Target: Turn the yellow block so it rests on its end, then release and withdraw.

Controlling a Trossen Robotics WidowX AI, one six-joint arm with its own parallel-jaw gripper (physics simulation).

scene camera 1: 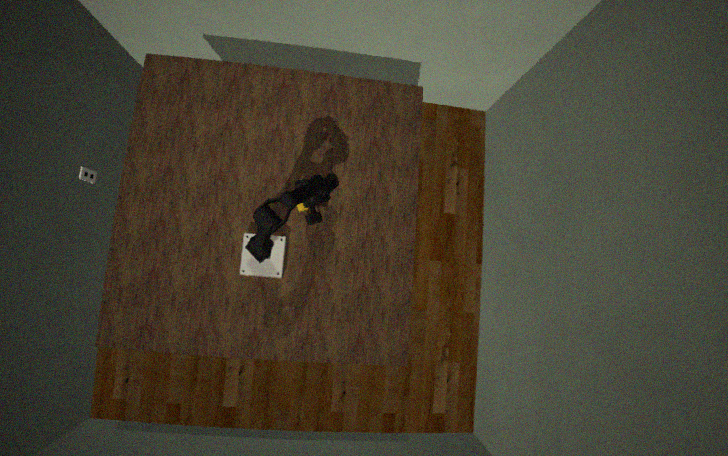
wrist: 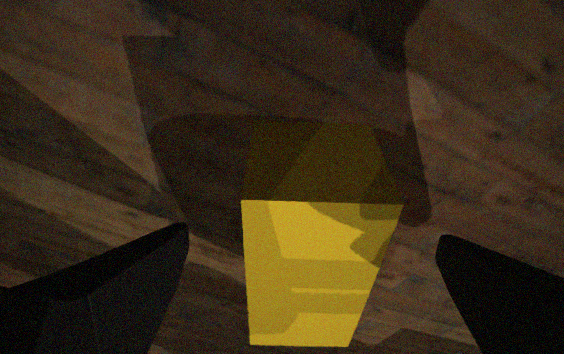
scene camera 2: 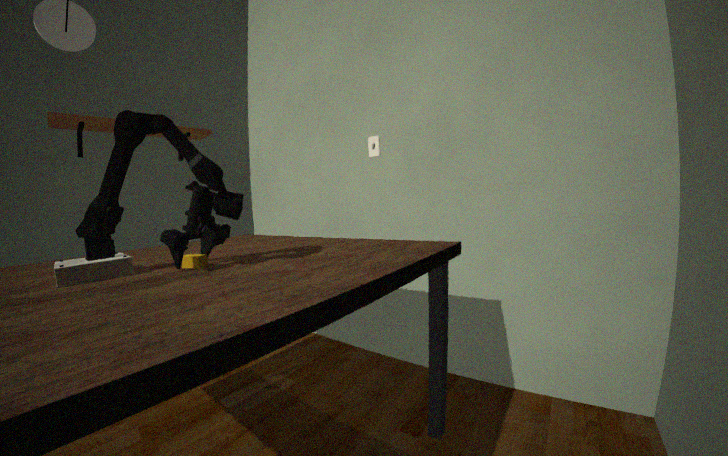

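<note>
The yellow block (scene camera 1: 301,207) (scene camera 2: 193,261) (wrist: 310,280) lies flat on the wooden table (scene camera 1: 188,134) (scene camera 2: 322,268). In the wrist view its lit top face and its shaded far side show, and shadows fall across the top. My gripper (scene camera 2: 192,261) (wrist: 314,241) is open and points down, with its fingertips low beside the block. In the wrist view one finger is on each side of the block, with a gap on both sides. In scene camera 1 the arm hides the fingers and part of the block's surroundings.
The arm's white base plate (scene camera 1: 263,271) (scene camera 2: 94,272) stands on the table close to the block. The black arm arches over from it. The table's right edge shows in scene camera 1. A wall outlet (scene camera 1: 87,175) and a wall switch (scene camera 2: 373,146) are away from the table.
</note>
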